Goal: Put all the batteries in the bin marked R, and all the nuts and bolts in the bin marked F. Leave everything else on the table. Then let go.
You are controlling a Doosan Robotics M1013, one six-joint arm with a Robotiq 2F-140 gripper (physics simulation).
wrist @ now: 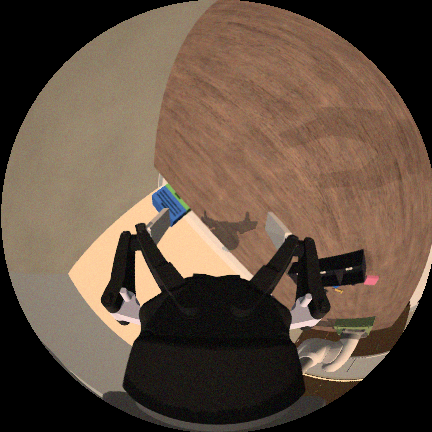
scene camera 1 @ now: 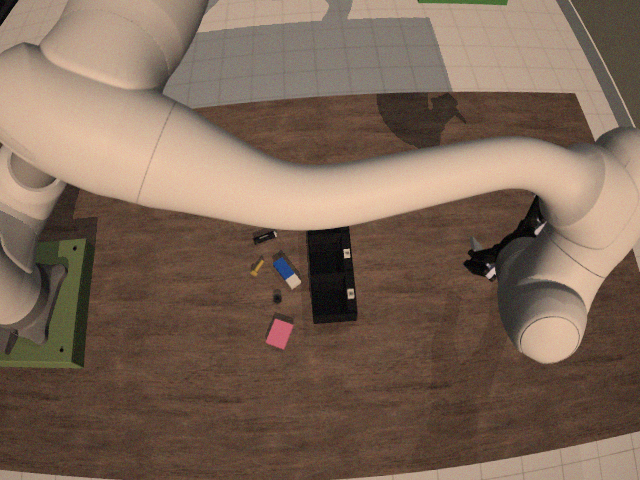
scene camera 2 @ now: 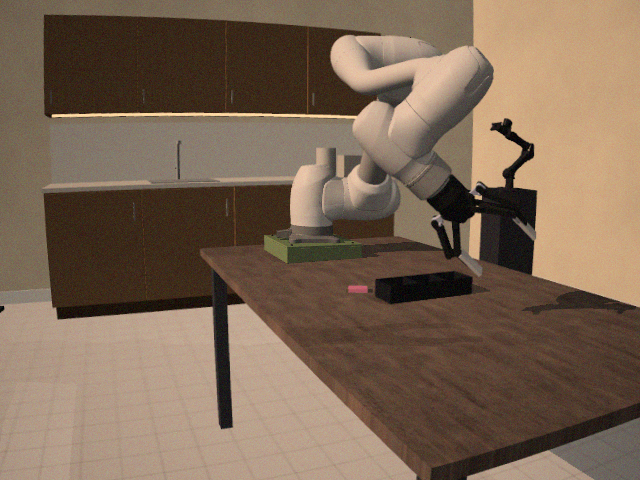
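Where they show: gripper, between the fingertips: (wrist: pixel 217 218) (scene camera 1: pixel 503 216) (scene camera 2: pixel 507 254); arm's base, origin of its link: (wrist: pixel 352 331) (scene camera 1: pixel 25 299) (scene camera 2: pixel 311 239).
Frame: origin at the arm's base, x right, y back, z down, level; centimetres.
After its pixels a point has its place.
A black battery-like cylinder with a pale end (scene camera 1: pixel 265 237) @(x -22.8, y -50.5, z 4.0 cm) lies left of the black bin tray (scene camera 1: pixel 336 316) @(x -7.0, y -67.1, z 1.5 cm) (scene camera 2: pixel 423 288) @(x -17.1, y -69.1, z 2.3 cm) (wrist: pixel 340 281) @(x -14.2, y -62.2, z 1.4 cm). A yellow bolt (scene camera 1: pixel 257 267) @(x -16.2, y -49.9, z 4.4 cm) (wrist: pixel 338 290) @(x -16.0, y -50.0, z 4.6 cm) lies below it in scene view 1. A small dark round piece, perhaps a nut (scene camera 1: pixel 277 296) @(x -10.5, y -55.0, z 4.5 cm), lies nearer the pink block. The tray has compartments and two white labels, whose letters are unreadable; its far end is hidden by the arm in scene view 1. My gripper (scene camera 2: pixel 497 245) @(x -25.1, y -96.1, z -11.1 cm) (wrist: pixel 217 218) @(x -25.1, y -96.1, z -11.1 cm) is wide open and empty, high above the table, away from these pieces; the arm partly hides it in scene view 1.
A blue-and-white block (scene camera 1: pixel 286 272) @(x -15.7, y -56.0, z 4.1 cm) lies between the bolt and the tray. A pink block (scene camera 1: pixel 279 333) @(x -3.1, y -56.5, z 4.4 cm) (scene camera 2: pixel 357 289) @(x -2.5, y -58.3, z 4.5 cm) (wrist: pixel 371 280) @(x -2.7, y -56.9, z 4.4 cm) lies near the tray's end. The green robot base (scene camera 1: pixel 77 304) @(x -1.2, y -13.8, z 0.2 cm) (scene camera 2: pixel 323 252) @(x -1.9, y -13.8, z 2.5 cm) (wrist: pixel 355 325) @(x -0.9, y -13.8, z 0.8 cm) stands on the table (scene camera 1: pixel 206 403) @(x 12.8, y -44.4, z 5.4 cm) (scene camera 2: pixel 465 361) @(x -9.5, y -110.9, z 5.4 cm) (wrist: pixel 240 100) @(x -19.9, y -111.3, z 5.4 cm).
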